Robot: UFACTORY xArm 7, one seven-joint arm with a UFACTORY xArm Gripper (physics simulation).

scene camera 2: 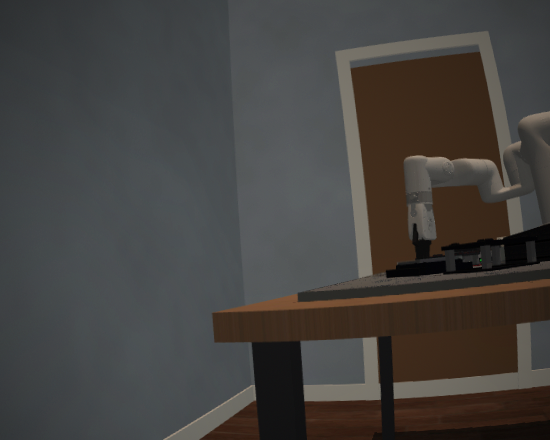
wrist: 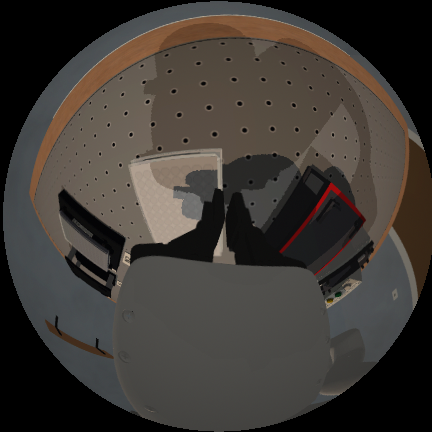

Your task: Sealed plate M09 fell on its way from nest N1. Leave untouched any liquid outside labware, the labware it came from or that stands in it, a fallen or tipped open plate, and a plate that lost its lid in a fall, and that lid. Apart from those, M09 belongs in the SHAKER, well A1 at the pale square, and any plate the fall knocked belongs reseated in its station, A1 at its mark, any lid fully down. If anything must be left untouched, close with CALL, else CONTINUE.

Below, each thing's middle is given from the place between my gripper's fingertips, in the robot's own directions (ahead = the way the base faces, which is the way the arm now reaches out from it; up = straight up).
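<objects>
As I consider the plate M09 [wrist: 170,187], my hand is 1 cm past it, 1 cm above it and 5 cm to the right of it.
</objects>
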